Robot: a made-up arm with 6 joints.
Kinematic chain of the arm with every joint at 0, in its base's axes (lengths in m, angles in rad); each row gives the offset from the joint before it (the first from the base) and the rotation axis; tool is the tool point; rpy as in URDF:
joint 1: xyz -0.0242 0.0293 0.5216 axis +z
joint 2: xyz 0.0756 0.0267 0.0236 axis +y
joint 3: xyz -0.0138 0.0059 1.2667 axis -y
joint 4: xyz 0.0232 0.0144 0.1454 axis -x
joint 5: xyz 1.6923 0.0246 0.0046 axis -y
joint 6: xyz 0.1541 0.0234 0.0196 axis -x
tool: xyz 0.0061 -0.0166 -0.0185 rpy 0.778 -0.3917 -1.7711
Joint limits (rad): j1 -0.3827..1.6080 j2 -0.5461..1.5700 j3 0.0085..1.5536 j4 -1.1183..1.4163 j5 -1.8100..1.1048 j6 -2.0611..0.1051
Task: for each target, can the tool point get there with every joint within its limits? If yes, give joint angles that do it. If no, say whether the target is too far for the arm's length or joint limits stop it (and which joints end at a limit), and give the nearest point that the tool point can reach.
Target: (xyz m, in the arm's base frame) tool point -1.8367 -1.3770 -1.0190
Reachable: no: joint limits stop it (at a limit: joint 1, joint 2, joint 3, joint 6) | nearest point 1.2225 -0.5342 -1.1469 | short by 3.176 m
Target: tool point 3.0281 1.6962 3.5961
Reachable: no: too far | nearest point 2.1043 1.1917 2.6522 | short by 1.414 m
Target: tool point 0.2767 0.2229 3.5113
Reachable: yes | joints 0.4154 0.0155 1.4374 0.2387 -1.5044 -0.6826
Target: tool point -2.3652 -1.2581 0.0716
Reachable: no: joint limits stop it (at a limit: joint 2, joint 3, joint 5, joint 6) | nearest point -1.5688 -0.8201 2.9941 | short by 3.061 m
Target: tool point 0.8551 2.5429 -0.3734
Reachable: yes | joints 1.1785 1.3114 0.4689 0.8504 0.6575 -0.4352
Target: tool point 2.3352 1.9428 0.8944
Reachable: yes | joints 0.6445 1.0708 0.8471 0.8621 0.3202 -0.4177
